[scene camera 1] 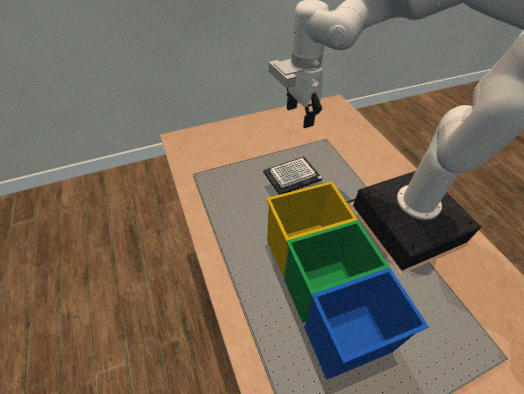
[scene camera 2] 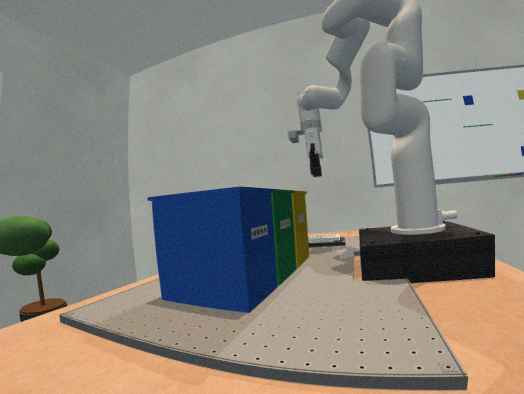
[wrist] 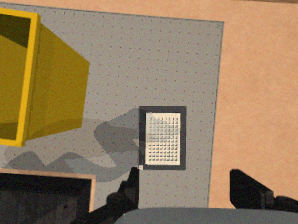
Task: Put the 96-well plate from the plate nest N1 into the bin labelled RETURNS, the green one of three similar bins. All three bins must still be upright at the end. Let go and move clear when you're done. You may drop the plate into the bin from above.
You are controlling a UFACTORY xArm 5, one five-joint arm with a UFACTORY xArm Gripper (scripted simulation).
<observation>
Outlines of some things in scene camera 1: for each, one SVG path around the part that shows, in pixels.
The gripper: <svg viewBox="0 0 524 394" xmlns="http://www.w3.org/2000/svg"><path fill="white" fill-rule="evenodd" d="M321 67L304 69L304 71L294 73L297 76L296 86L287 89L287 110L296 109L297 102L305 107L304 128L313 126L315 116L322 110L320 103L323 80Z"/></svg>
A white 96-well plate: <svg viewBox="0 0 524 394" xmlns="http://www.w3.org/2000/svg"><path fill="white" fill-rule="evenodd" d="M315 172L303 158L271 168L270 170L282 188L316 176Z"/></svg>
A yellow bin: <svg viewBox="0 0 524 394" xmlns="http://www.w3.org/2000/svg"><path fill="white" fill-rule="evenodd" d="M335 186L324 183L266 198L269 204L267 241L282 276L285 275L289 249L286 241L358 221Z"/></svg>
A green bin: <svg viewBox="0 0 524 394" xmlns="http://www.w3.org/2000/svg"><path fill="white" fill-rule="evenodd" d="M361 225L349 222L286 241L289 249L284 281L302 323L307 321L313 304L311 295L390 268Z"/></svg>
A blue bin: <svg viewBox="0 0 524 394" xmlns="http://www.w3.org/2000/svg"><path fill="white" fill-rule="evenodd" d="M393 273L382 270L311 295L313 304L304 328L326 380L394 352L414 334L429 328Z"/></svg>
</observation>
